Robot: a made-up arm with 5 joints. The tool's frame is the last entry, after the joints. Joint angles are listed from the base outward. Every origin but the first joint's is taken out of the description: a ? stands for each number. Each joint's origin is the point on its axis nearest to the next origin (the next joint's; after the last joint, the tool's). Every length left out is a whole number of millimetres.
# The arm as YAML. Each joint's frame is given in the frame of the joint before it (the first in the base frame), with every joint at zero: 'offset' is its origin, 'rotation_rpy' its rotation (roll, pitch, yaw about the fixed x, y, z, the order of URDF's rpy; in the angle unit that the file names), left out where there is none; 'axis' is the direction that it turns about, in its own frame. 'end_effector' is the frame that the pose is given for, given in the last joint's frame.
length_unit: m
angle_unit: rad
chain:
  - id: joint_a
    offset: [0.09, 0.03, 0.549]
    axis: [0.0, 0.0, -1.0]
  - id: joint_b
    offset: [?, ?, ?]
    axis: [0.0, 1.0, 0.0]
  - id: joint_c
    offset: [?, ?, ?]
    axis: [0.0, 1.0, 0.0]
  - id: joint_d
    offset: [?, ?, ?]
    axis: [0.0, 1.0, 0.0]
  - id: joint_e
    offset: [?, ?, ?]
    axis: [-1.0, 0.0, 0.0]
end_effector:
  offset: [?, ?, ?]
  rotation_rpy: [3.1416, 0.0, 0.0]
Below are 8 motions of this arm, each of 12 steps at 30 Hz.
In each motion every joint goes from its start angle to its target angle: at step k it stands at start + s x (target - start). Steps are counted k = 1, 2, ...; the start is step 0. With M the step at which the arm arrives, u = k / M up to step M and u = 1 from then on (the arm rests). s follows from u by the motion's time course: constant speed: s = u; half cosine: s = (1 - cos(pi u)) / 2; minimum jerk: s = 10 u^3 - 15 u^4 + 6 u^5.
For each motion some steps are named. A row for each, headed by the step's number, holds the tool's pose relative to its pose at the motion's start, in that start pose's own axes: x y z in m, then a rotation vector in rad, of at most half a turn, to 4 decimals.
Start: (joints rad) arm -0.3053 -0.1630 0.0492 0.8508 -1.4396
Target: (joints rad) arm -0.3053 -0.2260 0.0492 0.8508 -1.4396
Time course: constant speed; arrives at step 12
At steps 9, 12:
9: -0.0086 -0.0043 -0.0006 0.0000 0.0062 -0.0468
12: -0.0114 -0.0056 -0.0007 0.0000 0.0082 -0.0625

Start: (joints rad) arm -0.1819 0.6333 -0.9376 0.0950 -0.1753
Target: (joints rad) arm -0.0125 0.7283 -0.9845 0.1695 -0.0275
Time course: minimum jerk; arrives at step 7
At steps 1, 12:
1: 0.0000 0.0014 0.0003 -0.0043 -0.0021 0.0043
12: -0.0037 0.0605 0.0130 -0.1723 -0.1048 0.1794

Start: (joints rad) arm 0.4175 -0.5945 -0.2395 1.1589 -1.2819
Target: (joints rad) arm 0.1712 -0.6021 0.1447 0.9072 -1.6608
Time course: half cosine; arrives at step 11
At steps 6, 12:
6: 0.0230 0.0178 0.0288 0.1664 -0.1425 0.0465
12: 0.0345 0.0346 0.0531 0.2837 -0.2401 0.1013

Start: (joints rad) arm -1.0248 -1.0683 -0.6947 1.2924 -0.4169
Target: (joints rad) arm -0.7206 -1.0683 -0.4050 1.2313 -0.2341
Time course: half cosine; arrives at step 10
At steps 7, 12:
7: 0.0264 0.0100 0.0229 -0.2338 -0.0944 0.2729
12: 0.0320 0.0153 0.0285 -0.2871 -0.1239 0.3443

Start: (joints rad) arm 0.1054 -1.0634 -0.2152 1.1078 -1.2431
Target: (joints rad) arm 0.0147 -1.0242 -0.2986 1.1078 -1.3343
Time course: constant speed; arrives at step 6
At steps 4, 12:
4: -0.0006 -0.0065 0.0008 0.0719 -0.0482 -0.0456
12: -0.0011 -0.0098 0.0012 0.1085 -0.0732 -0.0672

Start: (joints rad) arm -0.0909 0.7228 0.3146 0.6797 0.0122
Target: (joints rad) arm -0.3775 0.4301 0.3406 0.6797 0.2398
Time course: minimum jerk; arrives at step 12
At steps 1, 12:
1: -0.0002 -0.0002 -0.0001 -0.0026 0.0014 0.0002
12: -0.0480 -0.0525 -0.0149 -0.5137 0.2643 0.0373

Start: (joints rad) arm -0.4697 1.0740 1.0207 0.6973 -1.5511
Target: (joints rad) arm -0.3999 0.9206 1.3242 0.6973 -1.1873
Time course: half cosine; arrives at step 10
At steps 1, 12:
1: 0.0001 0.0012 0.0000 -0.0083 -0.0017 0.0036
12: 0.0053 0.0479 -0.0001 -0.3440 -0.0964 0.1342

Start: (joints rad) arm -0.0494 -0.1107 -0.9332 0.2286 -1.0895
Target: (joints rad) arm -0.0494 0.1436 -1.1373 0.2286 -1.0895
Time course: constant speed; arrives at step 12
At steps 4, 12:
4: 0.0058 0.0116 0.0060 0.0000 -0.0077 0.0148
12: 0.0146 0.0358 0.0187 0.0000 -0.0232 0.0445

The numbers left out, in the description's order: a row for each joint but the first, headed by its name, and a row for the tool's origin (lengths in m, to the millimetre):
joint_b: 0.01 0.01 0.0
joint_c: 0.033 0.0 0.127
joint_d: 0.161 0.0 -0.011
joint_e: 0.06 0.0 -0.028
tool: 0.0 -0.012 0.001

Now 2 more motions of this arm.
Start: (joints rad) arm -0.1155 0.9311 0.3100 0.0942 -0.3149
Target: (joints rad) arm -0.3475 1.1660 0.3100 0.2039 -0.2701
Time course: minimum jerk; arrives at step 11
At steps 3, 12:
3: 0.0026 -0.0021 0.0080 -0.0350 -0.0442 0.0076
12: 0.0130 -0.0058 0.0618 -0.2770 -0.3330 0.0849

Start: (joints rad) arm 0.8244 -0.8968 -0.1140 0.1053 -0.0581
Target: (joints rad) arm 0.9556 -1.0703 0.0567 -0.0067 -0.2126
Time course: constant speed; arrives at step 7
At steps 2, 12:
2: -0.0055 0.0028 -0.0034 0.0143 0.0345 0.0200
12: -0.0199 0.0078 -0.0108 0.0465 0.1237 0.0588

